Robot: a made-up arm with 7 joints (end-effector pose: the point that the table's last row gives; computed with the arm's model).
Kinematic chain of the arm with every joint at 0, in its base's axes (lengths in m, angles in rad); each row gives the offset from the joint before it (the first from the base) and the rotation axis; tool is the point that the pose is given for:
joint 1: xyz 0 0 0.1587 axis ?
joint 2: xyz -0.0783 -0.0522 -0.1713 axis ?
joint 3: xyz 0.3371 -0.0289 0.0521 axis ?
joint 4: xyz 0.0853 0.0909 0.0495 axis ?
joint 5: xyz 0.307 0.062 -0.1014 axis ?
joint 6: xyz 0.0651 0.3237 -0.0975 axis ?
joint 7: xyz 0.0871 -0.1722 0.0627 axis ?
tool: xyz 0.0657 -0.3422 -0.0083
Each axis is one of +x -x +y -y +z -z.
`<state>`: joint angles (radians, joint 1 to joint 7).
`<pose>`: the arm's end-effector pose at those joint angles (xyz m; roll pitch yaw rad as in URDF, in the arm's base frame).
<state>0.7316 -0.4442 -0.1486 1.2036 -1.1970 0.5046 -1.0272</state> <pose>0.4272 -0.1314 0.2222 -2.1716 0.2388 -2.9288</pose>
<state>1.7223 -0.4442 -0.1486 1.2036 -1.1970 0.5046 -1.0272</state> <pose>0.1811 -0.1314 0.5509 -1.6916 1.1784 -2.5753</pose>
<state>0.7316 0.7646 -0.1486 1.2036 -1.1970 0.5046 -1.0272</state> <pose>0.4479 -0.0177 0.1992 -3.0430 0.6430 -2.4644</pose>
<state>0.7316 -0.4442 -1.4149 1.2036 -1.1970 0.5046 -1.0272</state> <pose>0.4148 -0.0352 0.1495 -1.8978 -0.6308 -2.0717</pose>
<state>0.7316 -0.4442 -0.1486 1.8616 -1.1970 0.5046 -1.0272</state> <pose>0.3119 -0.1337 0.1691 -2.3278 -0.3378 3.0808</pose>
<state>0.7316 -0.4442 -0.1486 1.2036 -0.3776 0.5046 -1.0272</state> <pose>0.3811 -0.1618 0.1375 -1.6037 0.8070 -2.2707</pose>
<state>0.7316 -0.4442 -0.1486 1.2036 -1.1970 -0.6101 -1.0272</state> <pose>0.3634 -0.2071 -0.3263 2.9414 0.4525 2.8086</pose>
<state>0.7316 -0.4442 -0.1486 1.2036 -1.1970 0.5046 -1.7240</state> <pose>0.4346 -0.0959 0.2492 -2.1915 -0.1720 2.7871</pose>
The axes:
joint 1: -y
joint 2: +x
joint 3: -z
joint 4: +y
joint 5: -y
joint 6: -z
joint 7: -y

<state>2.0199 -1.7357 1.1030 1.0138 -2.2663 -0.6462 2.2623</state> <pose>0.2422 -0.2654 0.5319 2.0390 0.4476 -2.1880</pose>
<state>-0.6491 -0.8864 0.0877 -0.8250 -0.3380 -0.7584 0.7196</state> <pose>0.9206 0.4011 -0.4503 -0.3192 0.0188 1.3075</pose>
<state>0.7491 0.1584 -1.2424 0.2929 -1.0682 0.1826 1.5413</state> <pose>0.4930 0.2952 0.2603 -0.9303 -0.4744 1.5535</pose>
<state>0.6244 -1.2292 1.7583 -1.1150 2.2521 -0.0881 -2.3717</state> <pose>0.0917 0.2409 0.3699 1.9899 -0.5589 2.3289</pose>
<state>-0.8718 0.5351 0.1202 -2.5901 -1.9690 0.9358 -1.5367</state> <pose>-0.0491 -0.0012 0.1637 -2.7993 1.1885 2.0932</pose>
